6 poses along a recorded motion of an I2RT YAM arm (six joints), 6.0 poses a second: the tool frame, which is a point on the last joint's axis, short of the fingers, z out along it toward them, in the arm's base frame.
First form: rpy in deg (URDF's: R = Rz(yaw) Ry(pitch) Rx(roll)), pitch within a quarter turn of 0, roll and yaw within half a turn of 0; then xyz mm.
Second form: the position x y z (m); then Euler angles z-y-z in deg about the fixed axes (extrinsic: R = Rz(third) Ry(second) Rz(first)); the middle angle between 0 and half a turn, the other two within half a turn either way. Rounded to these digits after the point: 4 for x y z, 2 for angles.
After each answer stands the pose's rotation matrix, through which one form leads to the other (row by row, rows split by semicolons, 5 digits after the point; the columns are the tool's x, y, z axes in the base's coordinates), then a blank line. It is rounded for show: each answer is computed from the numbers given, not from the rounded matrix.
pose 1, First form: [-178.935, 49.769, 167.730, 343.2, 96.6, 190.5]
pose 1, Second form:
[0.3432, 0.0966, 0.1905, -0.90, 130.22, -13.66]
-0.63112 0.22635 0.74193; 0.13726 0.97397 -0.18038; -0.76345 -0.01200 -0.64576

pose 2, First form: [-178.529, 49.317, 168.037, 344.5, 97.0, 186.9]
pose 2, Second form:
[0.3445, 0.0970, 0.1869, -1.26, 130.67, -13.90]
-0.63772 0.22626 0.73629; 0.13512 0.97392 -0.18225; -0.75833 -0.01673 -0.65166

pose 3, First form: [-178.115, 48.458, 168.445, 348.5, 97.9, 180.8]
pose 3, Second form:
[0.3485, 0.0979, 0.1808, -1.67, 131.51, -14.07]
-0.64973 0.22432 0.72631; 0.13284 0.97427 -0.18207; -0.74847 -0.02181 -0.66281

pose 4, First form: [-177.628, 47.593, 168.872, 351.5, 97.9, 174.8]
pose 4, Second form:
[0.3515, 0.0979, 0.1748, -2.16, 132.36, -14.34]
-0.66171 0.22282 0.71588; 0.13016 0.97446 -0.18299; -0.73837 -0.02791 -0.67381

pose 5, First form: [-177.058, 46.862, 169.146, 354.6, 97.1, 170.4]
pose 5, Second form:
[0.3546, 0.0971, 0.1704, -2.75, 133.07, -14.88]
-0.67153 0.22484 0.70605; 0.12876 0.97376 -0.18764; -0.72971 -0.03509 -0.68286

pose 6, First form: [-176.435, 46.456, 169.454, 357.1, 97.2, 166.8]
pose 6, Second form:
[0.3571, 0.0972, 0.1668, -3.38, 133.44, -15.46]
-0.67727 0.22698 0.69984; 0.12609 0.97296 -0.19354; -0.72485 -0.04284 -0.68758

